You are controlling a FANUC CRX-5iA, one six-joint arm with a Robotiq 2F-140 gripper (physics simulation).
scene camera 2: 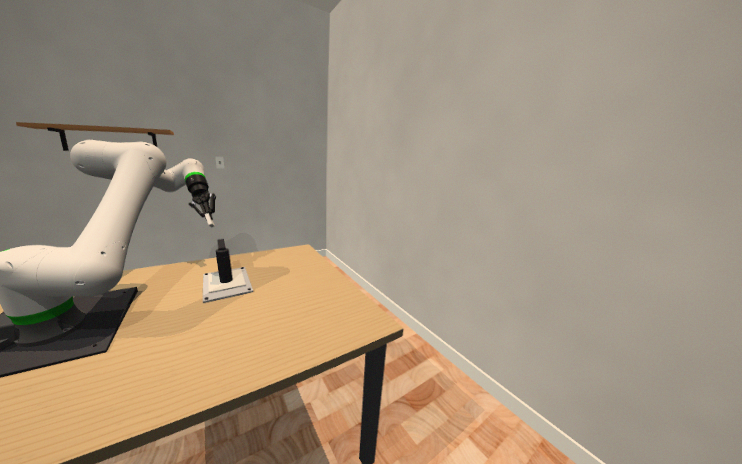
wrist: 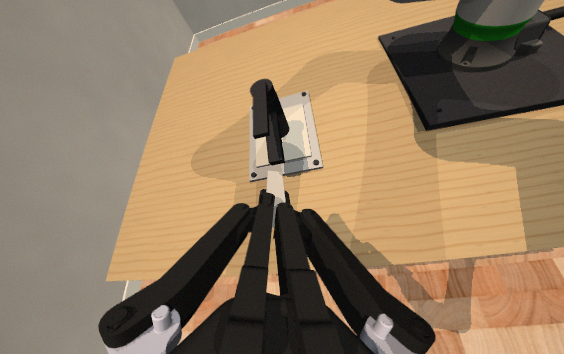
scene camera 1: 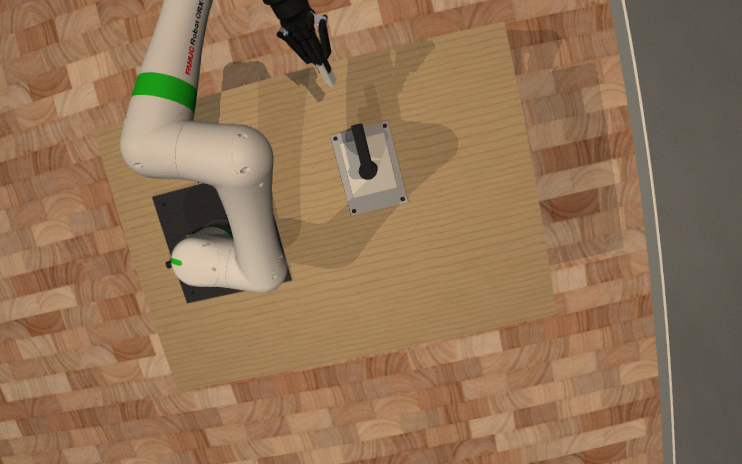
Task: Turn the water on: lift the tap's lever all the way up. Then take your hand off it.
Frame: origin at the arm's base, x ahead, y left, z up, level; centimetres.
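Where they show: gripper, fingertip midpoint: (scene camera 2: 211,225) (wrist: 273,182) (scene camera 1: 332,83); arm's base, origin of the base link: (scene camera 2: 52,328) (wrist: 472,51).
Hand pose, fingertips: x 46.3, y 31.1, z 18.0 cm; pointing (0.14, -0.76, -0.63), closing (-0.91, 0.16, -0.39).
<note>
Things, the pixels of their top centre, and the offset from my fingertips. "spot": a spot on its surface instead. Level surfaces: height alone.
- black post, surface spot: (wrist: 279,116) spot: dz -11.5, dx +0.3, dy -21.1 cm
- pale grey base plate, middle of its top: (wrist: 280,130) (scene camera 1: 369,169) (scene camera 2: 226,280) dz -18.1, dx +1.9, dy -22.9 cm
- black spout, middle of its top: (wrist: 270,131) dz -9.4, dx +2.2, dy -15.9 cm
- wooden table, its level: dz -19.4 cm
The tap is a black post (scene camera 1: 368,170) (scene camera 2: 224,267) (wrist: 279,116) on a pale grey base plate (scene camera 1: 377,198) (scene camera 2: 210,296) (wrist: 315,145). Its flat black lever (scene camera 1: 360,143) (scene camera 2: 221,244) (wrist: 260,116) reaches out from the post's top; its exact tilt is hard to tell. A black spout (wrist: 274,149) shows below the lever in the wrist view, pointing the same way. My gripper (scene camera 1: 328,79) (scene camera 2: 209,221) (wrist: 273,182) is shut and empty, its pale fingertips together. It hangs beyond the lever's free end, above the tap's height in scene camera 2, and touches neither lever nor spout.
The tap's plate sits on a wooden table (scene camera 1: 437,262) (scene camera 2: 262,339) (wrist: 200,240). The white arm (scene camera 1: 251,229) (scene camera 2: 120,213) stands on a dark mounting plate (scene camera 1: 164,210) (scene camera 2: 109,322) (wrist: 415,95) to one side. A wall shelf (scene camera 2: 98,128) is behind the arm.
</note>
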